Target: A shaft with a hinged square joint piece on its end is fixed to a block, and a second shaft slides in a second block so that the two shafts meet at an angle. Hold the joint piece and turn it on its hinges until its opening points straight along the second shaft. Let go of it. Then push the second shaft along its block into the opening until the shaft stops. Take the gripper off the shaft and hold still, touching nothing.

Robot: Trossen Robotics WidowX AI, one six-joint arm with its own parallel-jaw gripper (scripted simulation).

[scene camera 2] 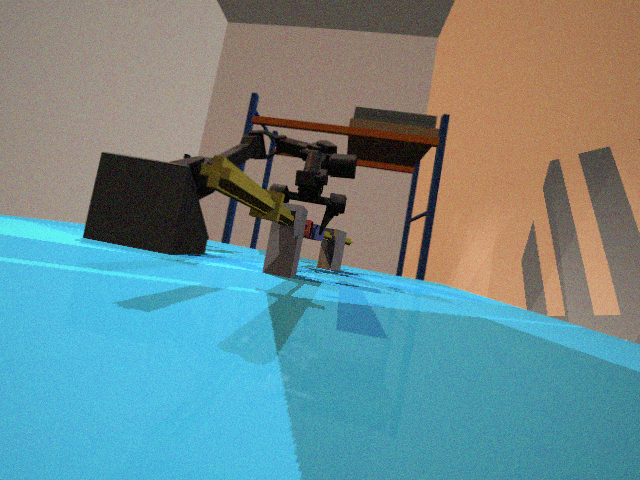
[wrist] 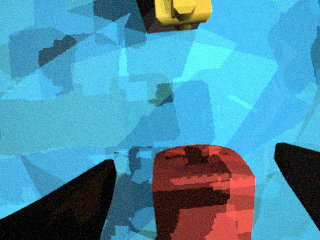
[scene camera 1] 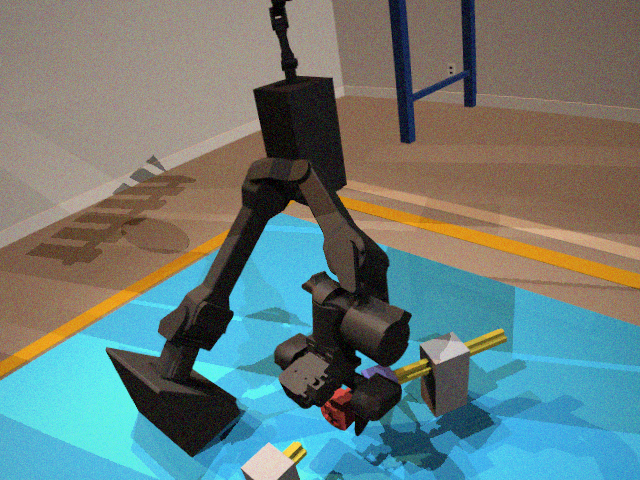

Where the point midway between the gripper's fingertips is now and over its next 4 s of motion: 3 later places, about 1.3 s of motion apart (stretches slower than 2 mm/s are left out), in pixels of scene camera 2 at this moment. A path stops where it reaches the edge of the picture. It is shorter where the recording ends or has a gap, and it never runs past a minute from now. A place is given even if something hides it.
My gripper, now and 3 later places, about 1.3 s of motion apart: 300,231; 311,178; 302,189; 296,164
